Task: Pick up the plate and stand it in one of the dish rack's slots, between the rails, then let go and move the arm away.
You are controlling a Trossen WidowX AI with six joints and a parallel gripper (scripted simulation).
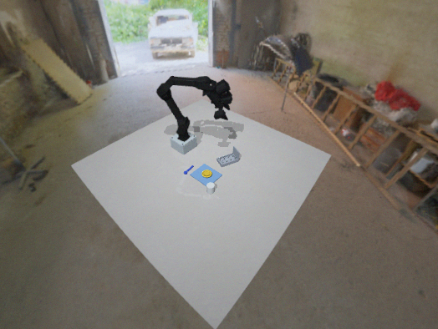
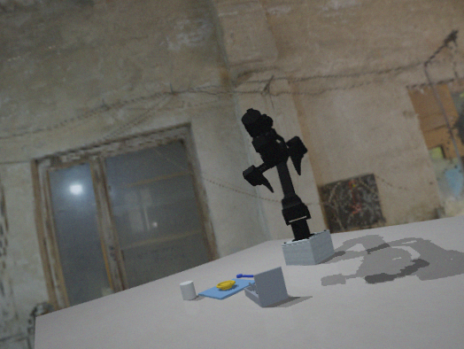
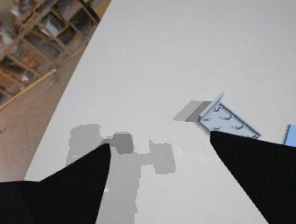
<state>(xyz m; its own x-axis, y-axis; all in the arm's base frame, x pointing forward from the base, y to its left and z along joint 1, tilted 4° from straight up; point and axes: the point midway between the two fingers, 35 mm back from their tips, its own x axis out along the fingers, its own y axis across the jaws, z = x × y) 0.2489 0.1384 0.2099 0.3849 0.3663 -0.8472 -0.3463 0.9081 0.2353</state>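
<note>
Now: the yellow plate 2 cm ahead of my gripper tip, 28 cm to the right of it and 26 cm below it. The rest, counted from my gripper tip: blue mat 2 cm ahead, 28 cm to the right, 27 cm below; then grey dish rack 7 cm ahead, 10 cm to the right, 25 cm below; then small blue utensil 10 cm behind, 31 cm to the right, 27 cm below.
</note>
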